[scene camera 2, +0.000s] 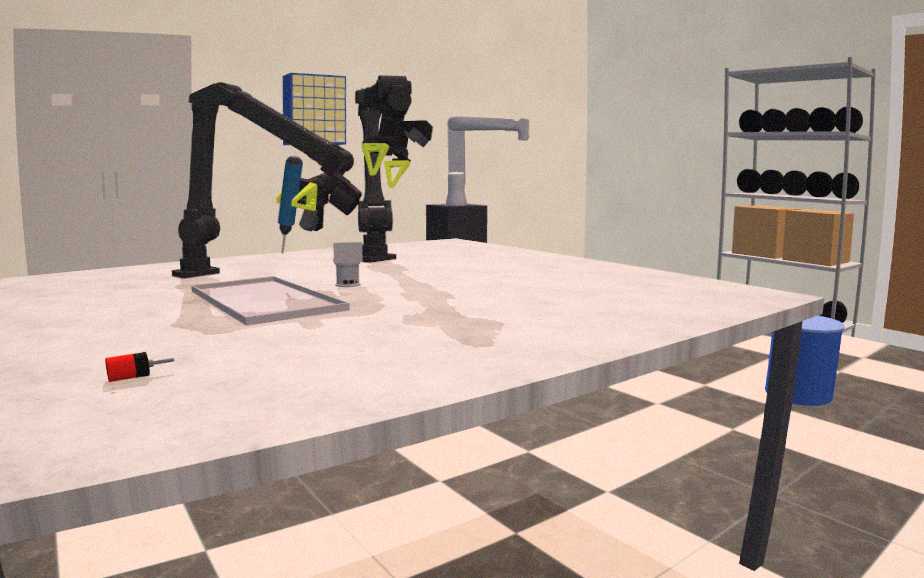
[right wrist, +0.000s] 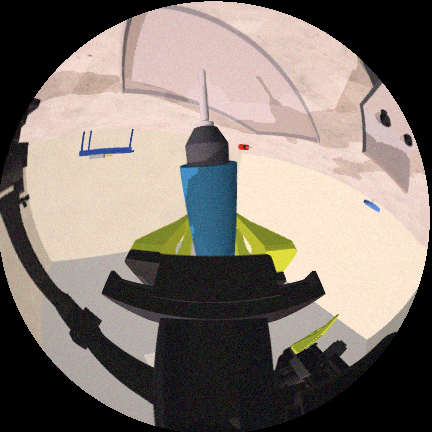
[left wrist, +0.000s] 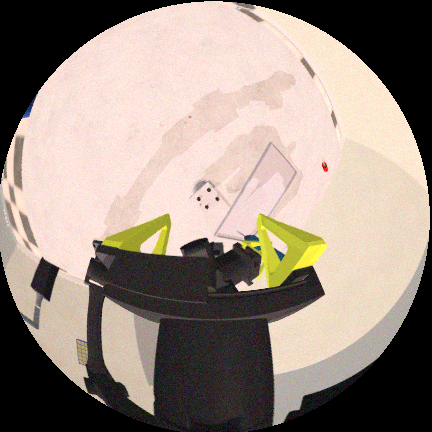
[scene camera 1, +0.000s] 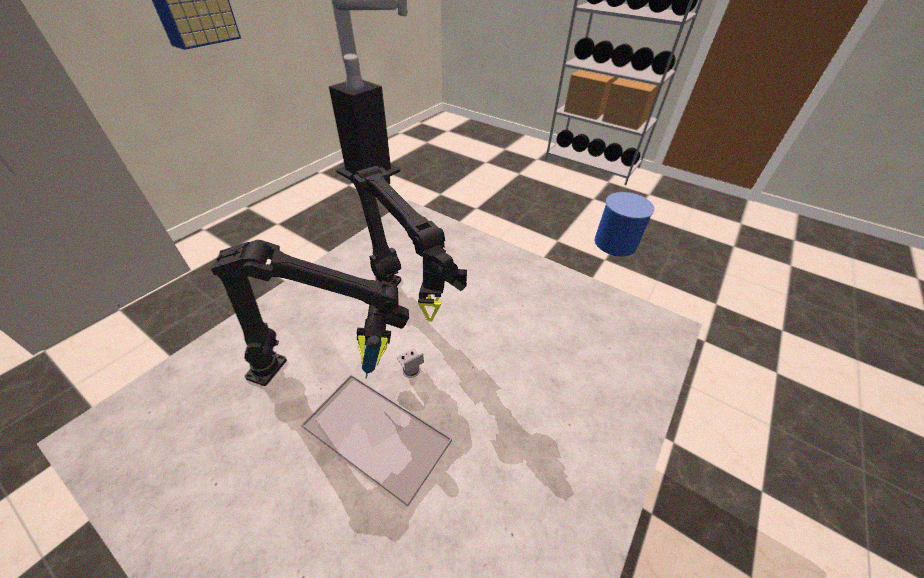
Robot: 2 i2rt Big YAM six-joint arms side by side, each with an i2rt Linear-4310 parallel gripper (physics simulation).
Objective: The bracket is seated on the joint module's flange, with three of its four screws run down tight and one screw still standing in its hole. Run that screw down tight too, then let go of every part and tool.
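Frame: origin at the left arm's base, x down, y ahead, z right, level; centimetres.
Seen in the pictures: left gripper, fingertip midpoint: (scene camera 2: 382, 181) (left wrist: 213, 217) (scene camera 1: 431, 313); right gripper, fingertip midpoint: (scene camera 2: 284, 201) (right wrist: 213, 216) (scene camera 1: 369, 364); left arm's base at its link origin: (scene camera 2: 374, 259); right arm's base at its link origin: (scene camera 2: 196, 274) (scene camera 1: 266, 369).
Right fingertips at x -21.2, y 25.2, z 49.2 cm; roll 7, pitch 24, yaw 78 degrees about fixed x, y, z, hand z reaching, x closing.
Observation:
Offsets run from my right fingertips to a thing's top centre. Level surfaces: height alone.
The grey bracket (scene camera 1: 410, 357) (scene camera 2: 347, 252) (left wrist: 208, 196) sits on the upright joint module (scene camera 1: 409, 370) (scene camera 2: 347, 274). Dark screw heads or holes show on the bracket's face in the left wrist view; I cannot tell which screw stands higher. My right gripper (scene camera 1: 372, 346) (scene camera 2: 293, 197) is shut on the blue screwdriver @(dx -10.6, dy -1.3, dz -1.8 cm) (scene camera 1: 369, 358) (scene camera 2: 290, 178) (right wrist: 211, 205), holding it bit down above the table, to the left of the bracket in both scene views. The bit is apart from the bracket. My left gripper (scene camera 1: 429, 308) (scene camera 2: 383, 178) (left wrist: 213, 217) is open and empty, raised behind the bracket.
A shallow tray @(dx +19.6, dy +5.2, dz +10.1 cm) (scene camera 1: 400, 408) (scene camera 2: 296, 316) (left wrist: 243, 189) lies on the table @(dx +21.2 cm) (scene camera 2: 545, 327) in front of the module. A red tool @(dx +17.8, dy +39.8, dz +50.9 cm) (scene camera 2: 127, 366) (left wrist: 325, 166) (right wrist: 243, 147) with a thin shaft lies on the table, at the front left in scene camera 2.

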